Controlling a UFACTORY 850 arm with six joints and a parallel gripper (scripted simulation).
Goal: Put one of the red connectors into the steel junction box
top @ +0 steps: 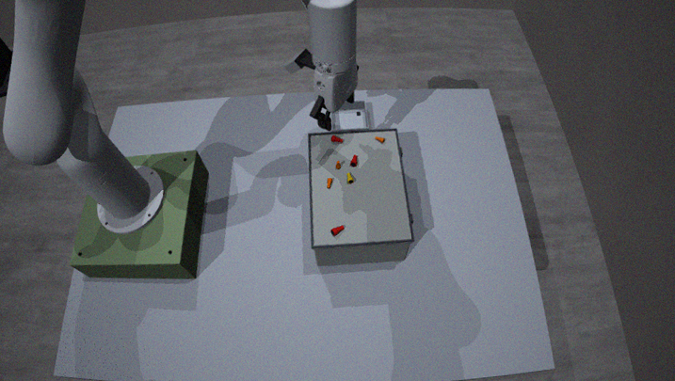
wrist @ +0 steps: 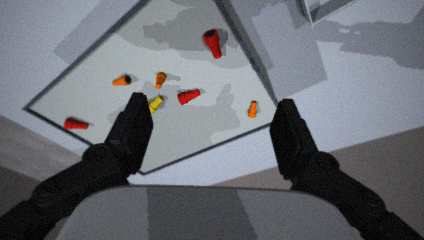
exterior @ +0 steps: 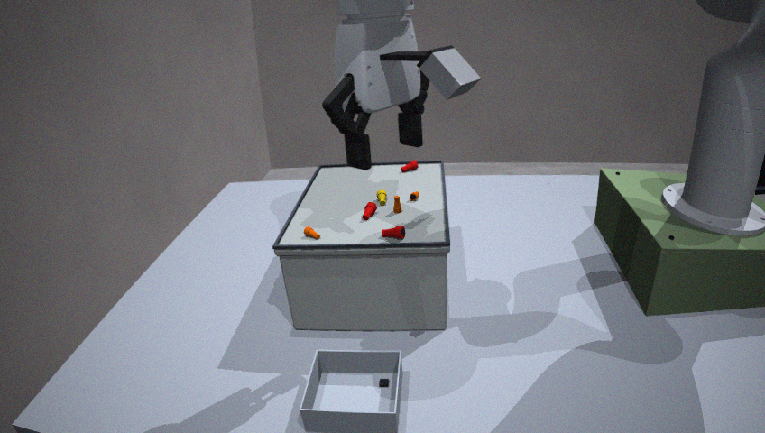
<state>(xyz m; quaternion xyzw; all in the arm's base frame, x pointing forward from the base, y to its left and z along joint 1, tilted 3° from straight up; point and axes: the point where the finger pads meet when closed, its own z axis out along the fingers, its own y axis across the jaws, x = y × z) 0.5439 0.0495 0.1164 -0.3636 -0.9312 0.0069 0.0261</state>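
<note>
My hand is 1 cm short of the yellow connector, 11 cm to the left of it and 11 cm above it. Round my hand: tool case (3 cm ahead, 13 cm to the right, 15 cm below).
</note>
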